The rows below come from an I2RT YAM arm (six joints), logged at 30 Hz.
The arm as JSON. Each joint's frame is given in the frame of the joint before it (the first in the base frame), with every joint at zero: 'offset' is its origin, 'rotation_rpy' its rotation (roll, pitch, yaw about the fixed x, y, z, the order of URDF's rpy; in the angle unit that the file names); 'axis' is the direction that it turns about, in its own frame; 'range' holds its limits. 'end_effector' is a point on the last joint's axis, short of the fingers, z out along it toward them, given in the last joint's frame.
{
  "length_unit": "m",
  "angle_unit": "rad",
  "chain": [
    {
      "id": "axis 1",
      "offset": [
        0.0,
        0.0,
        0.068
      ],
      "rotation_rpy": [
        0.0,
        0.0,
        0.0
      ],
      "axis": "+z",
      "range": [
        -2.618,
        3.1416
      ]
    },
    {
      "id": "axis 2",
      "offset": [
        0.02,
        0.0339,
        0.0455
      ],
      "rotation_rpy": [
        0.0,
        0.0,
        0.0
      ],
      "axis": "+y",
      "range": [
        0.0,
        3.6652
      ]
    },
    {
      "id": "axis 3",
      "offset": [
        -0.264,
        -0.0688,
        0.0
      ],
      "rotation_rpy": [
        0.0,
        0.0,
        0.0
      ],
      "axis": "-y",
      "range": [
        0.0,
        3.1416
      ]
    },
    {
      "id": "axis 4",
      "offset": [
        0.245,
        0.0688,
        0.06
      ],
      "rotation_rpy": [
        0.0,
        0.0,
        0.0
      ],
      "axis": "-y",
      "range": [
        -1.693,
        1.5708
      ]
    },
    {
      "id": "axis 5",
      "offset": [
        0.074,
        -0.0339,
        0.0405
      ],
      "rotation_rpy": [
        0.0,
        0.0,
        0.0
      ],
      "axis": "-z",
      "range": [
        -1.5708,
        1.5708
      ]
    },
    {
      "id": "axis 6",
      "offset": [
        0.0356,
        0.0,
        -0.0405
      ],
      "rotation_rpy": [
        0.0,
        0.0,
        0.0
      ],
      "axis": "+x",
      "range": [
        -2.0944,
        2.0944
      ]
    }
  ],
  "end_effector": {
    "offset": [
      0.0,
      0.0,
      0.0
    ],
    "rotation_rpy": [
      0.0,
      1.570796,
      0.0
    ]
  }
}
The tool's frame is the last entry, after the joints.
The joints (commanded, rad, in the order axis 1, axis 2, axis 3, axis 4, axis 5, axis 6), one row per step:
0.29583 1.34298 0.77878 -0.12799 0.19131 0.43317
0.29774 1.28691 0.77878 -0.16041 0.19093 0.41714
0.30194 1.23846 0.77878 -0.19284 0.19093 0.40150
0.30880 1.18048 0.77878 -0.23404 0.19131 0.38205
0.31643 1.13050 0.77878 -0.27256 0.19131 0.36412
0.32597 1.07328 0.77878 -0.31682 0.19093 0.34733
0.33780 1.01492 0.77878 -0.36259 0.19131 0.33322
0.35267 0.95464 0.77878 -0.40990 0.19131 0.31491
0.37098 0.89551 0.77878 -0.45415 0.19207 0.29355
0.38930 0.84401 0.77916 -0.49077 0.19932 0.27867
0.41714 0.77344 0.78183 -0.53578 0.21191 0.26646
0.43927 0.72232 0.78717 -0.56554 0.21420 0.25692
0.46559 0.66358 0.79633 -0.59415 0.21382 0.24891
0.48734 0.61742 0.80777 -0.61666 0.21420 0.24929
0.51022 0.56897 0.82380 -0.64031 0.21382 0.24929
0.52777 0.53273 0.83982 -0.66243 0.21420 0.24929
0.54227 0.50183 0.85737 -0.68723 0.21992 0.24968
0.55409 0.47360 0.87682 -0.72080 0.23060 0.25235
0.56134 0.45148 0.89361 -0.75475 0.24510 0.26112
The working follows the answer.
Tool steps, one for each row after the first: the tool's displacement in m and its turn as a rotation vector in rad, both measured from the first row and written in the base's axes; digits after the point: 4 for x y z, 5 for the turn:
-0.0083 -0.0020 0.0118 -0.00544 -0.02321 0.01211
-0.0165 -0.0033 0.0211 -0.01311 -0.03925 0.02577
-0.0269 -0.0047 0.0316 -0.02383 -0.05637 0.04390
-0.0366 -0.0058 0.0397 -0.03464 -0.06838 0.06206
-0.0481 -0.0073 0.0484 -0.04385 -0.08187 0.08155
-0.0605 -0.0086 0.0565 -0.05134 -0.09513 0.10097
-0.0737 -0.0100 0.0641 -0.06169 -0.10921 0.12602
-0.0870 -0.0111 0.0709 -0.07412 -0.12577 0.15535
-0.0988 -0.0123 0.0765 -0.08468 -0.14320 0.17535
-0.1149 -0.0143 0.0844 -0.09100 -0.17392 0.19767
-0.1268 -0.0158 0.0907 -0.08968 -0.20148 0.22102
-0.1407 -0.0181 0.0987 -0.08050 -0.24067 0.24859
-0.1520 -0.0205 0.1058 -0.06575 -0.27463 0.26661
-0.1643 -0.0239 0.1138 -0.04797 -0.31368 0.28597
-0.1742 -0.0273 0.1202 -0.03445 -0.34238 0.30023
-0.1832 -0.0311 0.1258 -0.02555 -0.36527 0.30709
-0.1921 -0.0357 0.1305 -0.02067 -0.37927 0.30664
-0.1994 -0.0401 0.1335 -0.01638 -0.38414 0.29627

Tool pose at each row, in the base's axes (x y z in m, rotation vector in rad; rounded; the steps above come from the unrounded poses):
0.2730 0.0761 0.2208 0.25577 2.23928 0.17534
0.2647 0.0742 0.2326 0.23616 2.21840 0.17782
0.2566 0.0728 0.2420 0.21473 2.20483 0.17796
0.2461 0.0714 0.2524 0.18673 2.19078 0.17715
0.2364 0.0703 0.2606 0.15940 2.18159 0.17578
0.2249 0.0689 0.2693 0.13141 2.17086 0.17699
0.2126 0.0675 0.2774 0.10454 2.16010 0.18002
0.1994 0.0662 0.2849 0.07000 2.14894 0.18286
0.1860 0.0651 0.2917 0.02959 2.13536 0.18578
0.1743 0.0639 0.2973 0.00051 2.11973 0.18595
0.1581 0.0619 0.3052 -0.02986 2.09077 0.19299
0.1462 0.0603 0.3116 -0.05687 2.06477 0.20845
0.1324 0.0581 0.3196 -0.08507 2.02706 0.23508
0.1211 0.0556 0.3266 -0.09954 1.99376 0.26211
0.1087 0.0522 0.3347 -0.11415 1.95505 0.29291
0.0988 0.0488 0.3410 -0.12462 1.92638 0.31569
0.0898 0.0450 0.3466 -0.12908 1.90335 0.32947
0.0809 0.0405 0.3513 -0.12719 1.88916 0.33497
0.0736 0.0361 0.3544 -0.11453 1.88392 0.33461

